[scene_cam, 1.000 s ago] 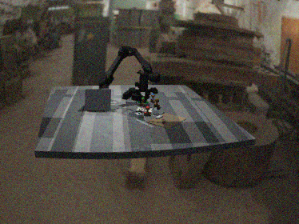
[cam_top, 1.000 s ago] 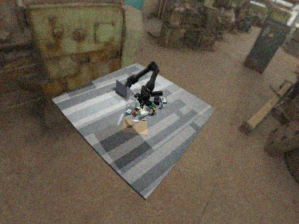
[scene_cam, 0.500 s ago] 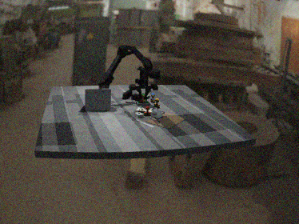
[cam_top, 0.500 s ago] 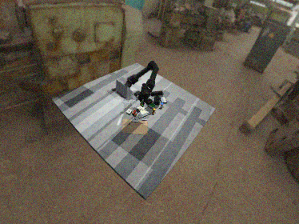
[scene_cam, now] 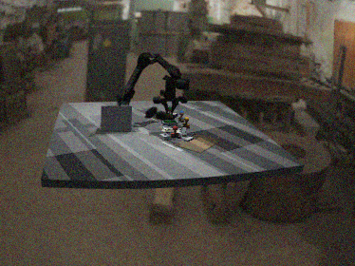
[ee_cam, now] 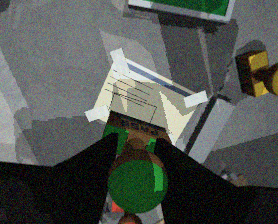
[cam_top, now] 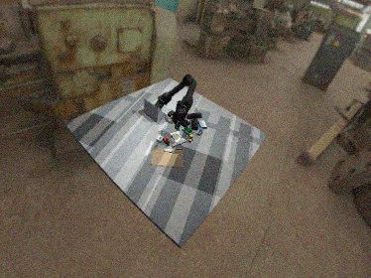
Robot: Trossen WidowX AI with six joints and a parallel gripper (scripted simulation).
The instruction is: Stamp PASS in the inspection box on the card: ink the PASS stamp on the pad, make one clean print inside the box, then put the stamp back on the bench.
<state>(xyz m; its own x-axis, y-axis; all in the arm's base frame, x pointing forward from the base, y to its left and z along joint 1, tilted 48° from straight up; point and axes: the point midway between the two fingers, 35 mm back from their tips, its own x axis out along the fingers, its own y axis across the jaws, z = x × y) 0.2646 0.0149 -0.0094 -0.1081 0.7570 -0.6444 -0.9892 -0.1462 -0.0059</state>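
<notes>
My gripper tip is 20 mm short of the cream card and 100 mm above it. From my gripper tip the other things lie so: grey block: 90 mm ahead, 40 mm to the right, 90 mm below; then pass stamp: right at my gripper tip; then red-knobbed stamp: 20 mm ahead, 120 mm to the right, 70 mm below.
</notes>
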